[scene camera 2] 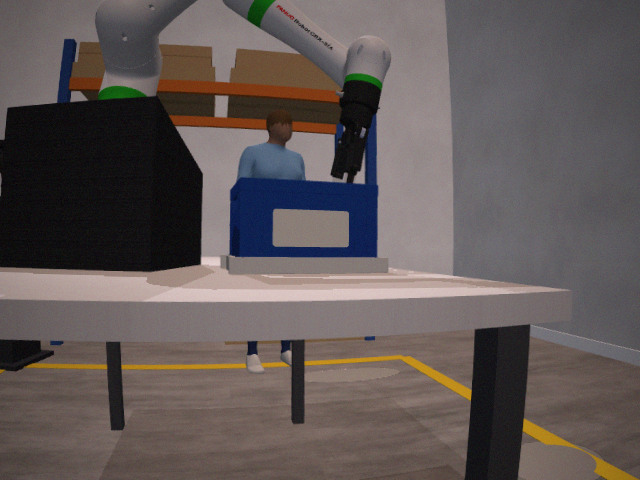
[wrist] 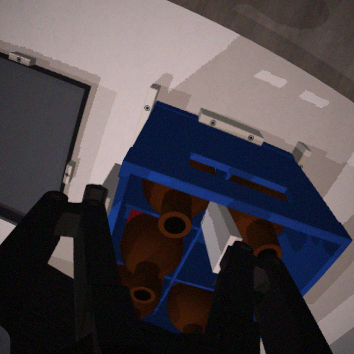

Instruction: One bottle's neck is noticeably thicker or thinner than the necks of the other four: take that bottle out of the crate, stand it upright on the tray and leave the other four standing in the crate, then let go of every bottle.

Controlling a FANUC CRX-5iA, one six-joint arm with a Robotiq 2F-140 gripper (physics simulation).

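Places are measured from the arm's base along level axes (x ahead, y left, z up), in metres.
Pixels of known places: gripper, fingertip midpoint: [wrist: 163, 195]; arm's base at its link origin: [scene camera 2: 118, 135].
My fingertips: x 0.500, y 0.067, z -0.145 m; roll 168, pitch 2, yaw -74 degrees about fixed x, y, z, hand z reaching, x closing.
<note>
Ahead of a thing's pixels: the offset from my fingertips to its top centre. "spot": to the spot under its first point.
The blue crate @[0.026 m up, 0.087 m back, 0.082 m right] [scene camera 2: 310, 196] [wrist: 175, 135] holds brown bottles standing in its compartments. One bottle @[0.014 m up, 0.010 m back, 0.018 m right] [wrist: 176, 200], near the labelled wall in the wrist view, shows the widest mouth. Another bottle @[0.014 m up, 0.100 m back, 0.042 m right] [wrist: 152, 245] stands beside it, one bottle @[0.014 m up, 0.010 m ahead, 0.099 m right] [wrist: 257, 232] is farther right and one bottle @[spot: 0.039 m down, 0.140 m back, 0.125 m right] [wrist: 187, 302] is at the bottom, partly hidden by the fingers. Part of a further body shows at the lower left. My gripper [scene camera 2: 345, 177] [wrist: 163, 195] is partly open over the crate, its fingers on either side of the wide-mouthed neck with gaps. The dark tray @[spot: 0.144 m down, 0.105 m back, 0.159 m left] [wrist: 35, 130] lies left in the wrist view.
Pale brackets @[spot: 0.119 m down, 0.052 m ahead, 0.042 m right] [wrist: 230, 127] surround the crate base on the white table [scene camera 2: 310, 315]. The black pedestal [scene camera 2: 82, 191] stands left of the crate in the scene view. A person in light blue [scene camera 2: 273, 162] stands behind, before a rack [scene camera 2: 258, 91] with boxes.
</note>
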